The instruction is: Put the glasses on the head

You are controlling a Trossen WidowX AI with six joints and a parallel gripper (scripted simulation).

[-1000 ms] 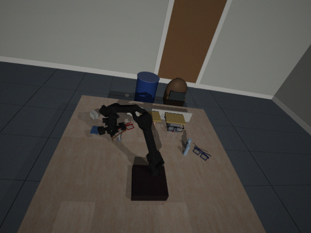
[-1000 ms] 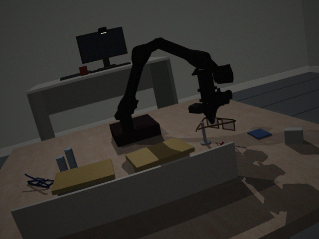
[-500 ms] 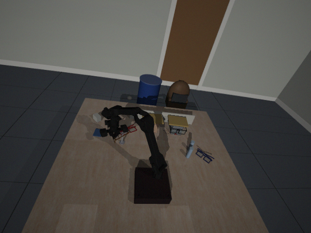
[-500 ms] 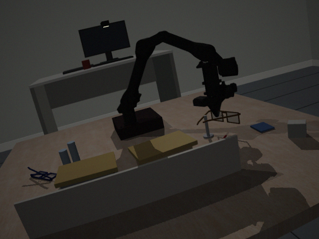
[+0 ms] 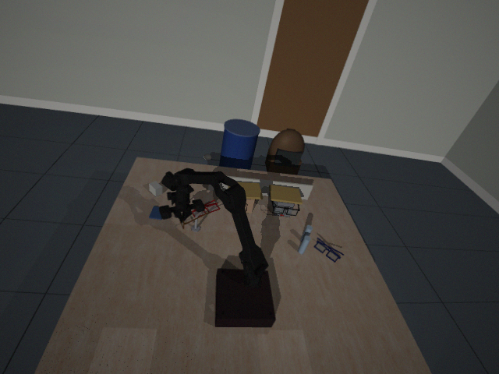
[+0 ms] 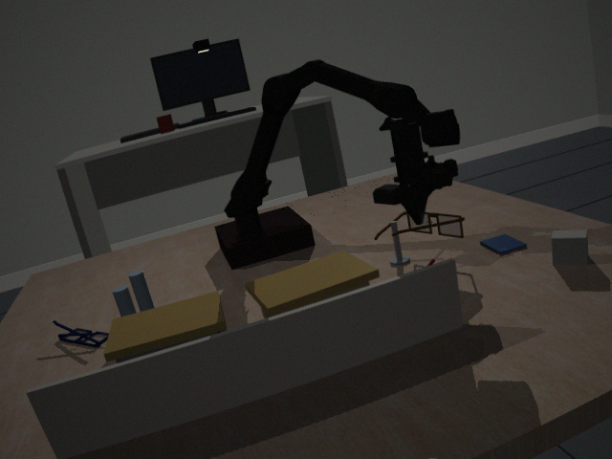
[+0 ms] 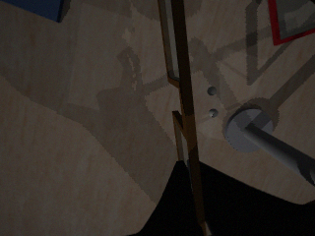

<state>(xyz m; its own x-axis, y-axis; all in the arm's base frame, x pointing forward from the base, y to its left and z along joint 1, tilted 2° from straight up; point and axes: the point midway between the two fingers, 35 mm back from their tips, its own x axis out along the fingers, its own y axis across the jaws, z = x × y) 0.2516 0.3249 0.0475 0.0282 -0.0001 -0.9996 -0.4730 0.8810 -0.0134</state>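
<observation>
The post is 60 mm to the right of my gripper tip, 30 mm below it and 20 mm ahead of it. The rest, counted from my gripper tip: cube 240 mm ahead, 190 mm to the left, 30 mm below; then panel 380 mm to the right, 350 mm ahead; then blue pad 140 mm to the left, 90 mm ahead, 60 mm below.
</observation>
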